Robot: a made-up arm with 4 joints.
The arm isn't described. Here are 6 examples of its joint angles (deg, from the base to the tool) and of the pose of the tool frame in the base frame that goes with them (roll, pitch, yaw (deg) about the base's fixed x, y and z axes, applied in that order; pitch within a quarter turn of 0, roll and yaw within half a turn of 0; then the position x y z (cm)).
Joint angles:
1: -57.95 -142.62 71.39 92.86
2: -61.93 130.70 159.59 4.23
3: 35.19 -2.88 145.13 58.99
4: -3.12 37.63 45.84 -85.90
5: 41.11 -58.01 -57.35 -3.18
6: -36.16 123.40 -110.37 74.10
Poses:
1: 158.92 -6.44 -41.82 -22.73 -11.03 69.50
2: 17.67 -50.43 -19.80 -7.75 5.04 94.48
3: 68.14 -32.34 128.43 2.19 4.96 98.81
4: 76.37 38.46 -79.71 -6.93 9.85 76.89
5: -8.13 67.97 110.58 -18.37 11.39 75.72
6: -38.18 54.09 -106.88 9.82 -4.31 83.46
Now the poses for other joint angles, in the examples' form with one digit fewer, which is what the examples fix.
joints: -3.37 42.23 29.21 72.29
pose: -139.0 -8.4 82.5 -6.3 8.1 61.2
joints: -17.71 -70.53 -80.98 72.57
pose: -4.1 47.7 77.3 -19.1 14.2 89.6
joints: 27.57 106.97 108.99 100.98
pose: 138.3 -52.3 -155.6 -16.6 26.3 74.8
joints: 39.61 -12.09 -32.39 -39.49
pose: 64.2 36.7 -144.6 -15.4 3.6 76.9
